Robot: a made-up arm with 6 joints.
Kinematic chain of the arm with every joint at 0, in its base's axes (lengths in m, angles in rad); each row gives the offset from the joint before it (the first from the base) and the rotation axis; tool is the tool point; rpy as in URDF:
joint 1: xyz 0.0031 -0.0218 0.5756 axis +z
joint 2: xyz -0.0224 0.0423 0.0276 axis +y
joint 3: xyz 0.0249 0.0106 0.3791 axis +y
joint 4: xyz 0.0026 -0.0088 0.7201 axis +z
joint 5: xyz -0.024 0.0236 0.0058 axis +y
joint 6: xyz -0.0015 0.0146 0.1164 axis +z
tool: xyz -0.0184 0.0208 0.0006 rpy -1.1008 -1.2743 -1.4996
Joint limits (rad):
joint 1: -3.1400..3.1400
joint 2: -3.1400..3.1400
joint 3: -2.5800..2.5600
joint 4: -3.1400..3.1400
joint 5: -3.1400..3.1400
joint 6: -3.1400..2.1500
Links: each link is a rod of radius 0.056 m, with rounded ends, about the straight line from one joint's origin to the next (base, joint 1, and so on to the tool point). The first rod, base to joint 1, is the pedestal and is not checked.
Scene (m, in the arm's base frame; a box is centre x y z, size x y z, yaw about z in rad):
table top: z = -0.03
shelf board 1: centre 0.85 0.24 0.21 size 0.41 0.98 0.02 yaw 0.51
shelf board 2: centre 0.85 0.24 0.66 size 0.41 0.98 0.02 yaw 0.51
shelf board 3: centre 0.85 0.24 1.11 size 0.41 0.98 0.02 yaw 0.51
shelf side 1: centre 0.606 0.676 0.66 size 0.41 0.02 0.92 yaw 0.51
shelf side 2: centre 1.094 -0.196 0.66 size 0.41 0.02 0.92 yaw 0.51
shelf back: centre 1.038 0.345 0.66 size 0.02 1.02 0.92 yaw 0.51
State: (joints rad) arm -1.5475 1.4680 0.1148 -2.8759 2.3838 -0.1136
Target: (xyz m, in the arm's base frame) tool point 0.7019 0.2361 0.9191
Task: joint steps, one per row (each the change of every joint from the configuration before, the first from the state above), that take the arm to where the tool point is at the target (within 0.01 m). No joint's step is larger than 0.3 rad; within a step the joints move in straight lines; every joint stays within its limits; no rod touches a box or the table.
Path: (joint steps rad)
1: 0.2609 -0.2652 0.2658 0.0264 0.1043 -0.0138
2: 0.2609 -0.2653 0.2657 0.0263 0.1044 -0.0139
3: 0.2609 -0.2652 0.2658 0.0264 0.1043 -0.0138
4: 0.2609 -0.2652 0.2657 0.0264 0.1043 -0.0139
5: 0.2609 -0.2652 0.2658 0.0263 0.1043 -0.0138
6: 0.2609 -0.2653 0.2657 0.0264 0.1044 -0.0139
7: 0.2610 -0.2652 0.2658 0.0264 0.1043 -0.0138
8: 0.0331 0.2464 -0.2422 -0.0161 -0.0549 0.0099
9: 0.0331 0.2465 -0.2421 -0.0160 -0.0548 0.0100
10: 0.0331 0.2464 -0.2422 -0.0161 -0.0548 0.0099

